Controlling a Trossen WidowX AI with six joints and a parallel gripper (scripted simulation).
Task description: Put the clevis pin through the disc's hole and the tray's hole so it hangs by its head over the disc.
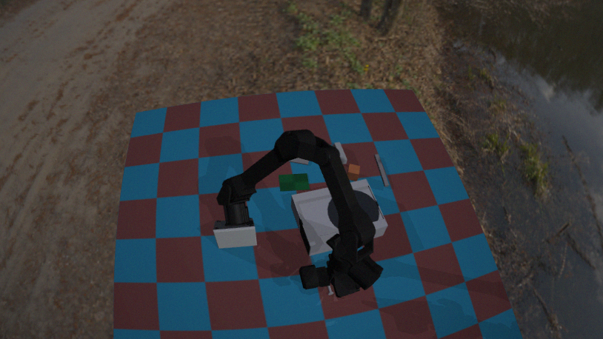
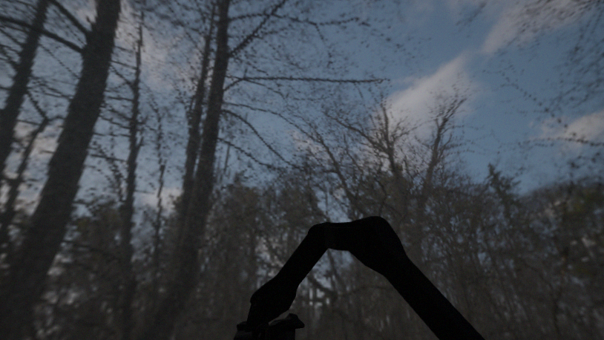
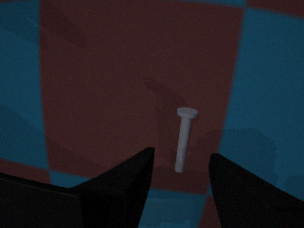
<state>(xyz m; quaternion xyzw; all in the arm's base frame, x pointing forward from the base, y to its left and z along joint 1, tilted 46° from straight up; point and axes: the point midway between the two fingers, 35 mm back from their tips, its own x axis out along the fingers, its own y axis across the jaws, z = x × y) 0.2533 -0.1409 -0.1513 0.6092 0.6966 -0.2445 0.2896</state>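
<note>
Now: the steel clevis pin 40 mm below my gripper tip and 10 mm to the left of it. Round my gripper tip: steel tray 230 mm to the left, 50 mm ahead; flat green piece 400 mm to the left, 70 mm behind, 40 mm below; dark round disc 230 mm to the left, 90 mm ahead, 10 mm above.
</note>
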